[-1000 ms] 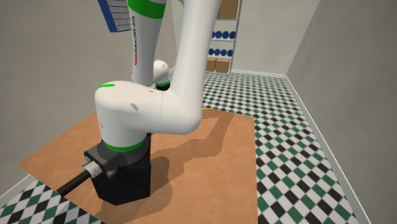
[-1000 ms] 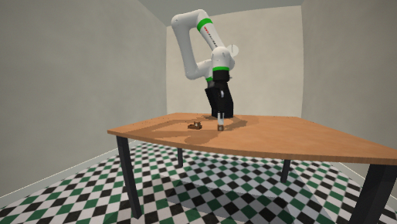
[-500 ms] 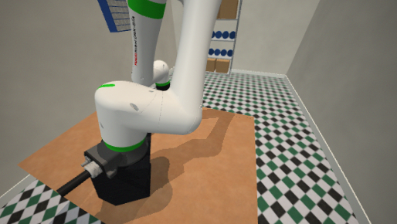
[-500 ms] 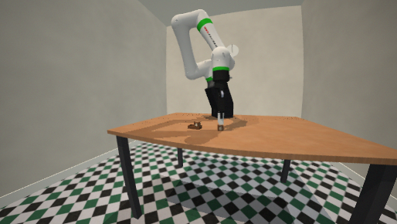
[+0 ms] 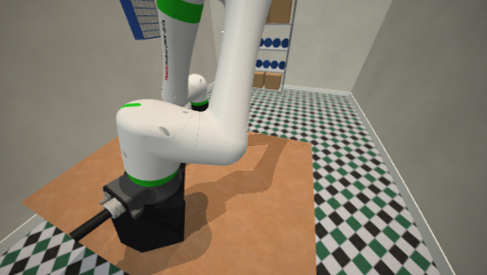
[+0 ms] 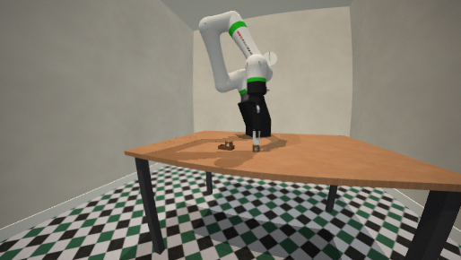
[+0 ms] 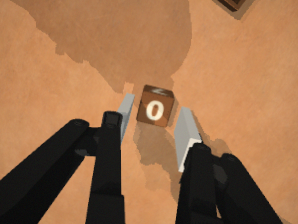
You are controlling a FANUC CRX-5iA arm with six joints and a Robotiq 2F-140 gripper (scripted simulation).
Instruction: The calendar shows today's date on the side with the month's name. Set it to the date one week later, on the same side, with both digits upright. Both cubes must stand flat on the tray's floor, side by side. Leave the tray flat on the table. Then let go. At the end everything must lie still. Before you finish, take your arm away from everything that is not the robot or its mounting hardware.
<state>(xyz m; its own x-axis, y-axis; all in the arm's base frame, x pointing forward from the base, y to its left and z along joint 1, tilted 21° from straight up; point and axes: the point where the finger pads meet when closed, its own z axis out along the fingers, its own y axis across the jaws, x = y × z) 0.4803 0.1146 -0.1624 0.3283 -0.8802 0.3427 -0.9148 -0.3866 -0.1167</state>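
Right now the brown cube is 60 mm below my hand. From my hand the other things lie so: brown calendar tray (10 mm ahead, 160 mm to the right, 60 mm below).
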